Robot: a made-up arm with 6 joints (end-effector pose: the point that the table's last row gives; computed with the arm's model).
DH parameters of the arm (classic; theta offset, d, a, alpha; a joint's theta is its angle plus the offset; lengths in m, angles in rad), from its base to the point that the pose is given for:
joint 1: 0 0.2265 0 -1.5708
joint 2: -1.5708 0 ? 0
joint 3: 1.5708 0.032 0 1.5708
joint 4: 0 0.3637 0 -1.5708
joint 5: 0 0 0 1.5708
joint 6: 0 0.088 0 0
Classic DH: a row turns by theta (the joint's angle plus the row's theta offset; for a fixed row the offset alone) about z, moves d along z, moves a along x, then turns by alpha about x.
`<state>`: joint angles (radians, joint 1 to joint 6).
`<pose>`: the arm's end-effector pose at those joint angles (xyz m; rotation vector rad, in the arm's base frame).
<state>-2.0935 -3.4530 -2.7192 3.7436 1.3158 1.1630</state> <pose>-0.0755 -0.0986 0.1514 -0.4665 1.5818 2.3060</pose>
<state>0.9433 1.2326 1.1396 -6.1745 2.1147 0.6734</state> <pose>0.3373 0.5334 0.1085 0.2407 -1.8999 1.0119</pose>
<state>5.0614 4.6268 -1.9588 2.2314 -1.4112 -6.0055</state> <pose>-0.1587 0.3290 -0.1758 2.2128 -1.0358 -1.5181</pose>
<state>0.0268 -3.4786 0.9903 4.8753 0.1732 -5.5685</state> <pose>-0.1141 0.0140 -0.5921 0.9273 -2.2613 -0.0846</pose>
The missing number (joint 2, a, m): 0.49
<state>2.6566 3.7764 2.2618 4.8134 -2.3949 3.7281</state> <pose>0.2838 -0.2529 0.1207 2.4430 0.8859 -0.8644</pose>
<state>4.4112 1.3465 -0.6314 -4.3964 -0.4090 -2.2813</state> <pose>-0.2318 -0.7420 0.6639 1.0635 0.4612 -2.2084</pose>
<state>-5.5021 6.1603 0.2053 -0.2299 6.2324 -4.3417</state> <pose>-0.0426 0.0043 1.1632 0.0059 0.0456 2.4928</pose>
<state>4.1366 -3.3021 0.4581 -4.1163 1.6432 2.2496</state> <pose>0.0765 -0.0743 -0.6133 0.4810 1.7963 -1.3320</pose>
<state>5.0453 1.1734 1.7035 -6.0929 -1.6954 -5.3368</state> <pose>0.2195 -0.5874 0.0981 1.1228 0.4099 -0.3885</pose>
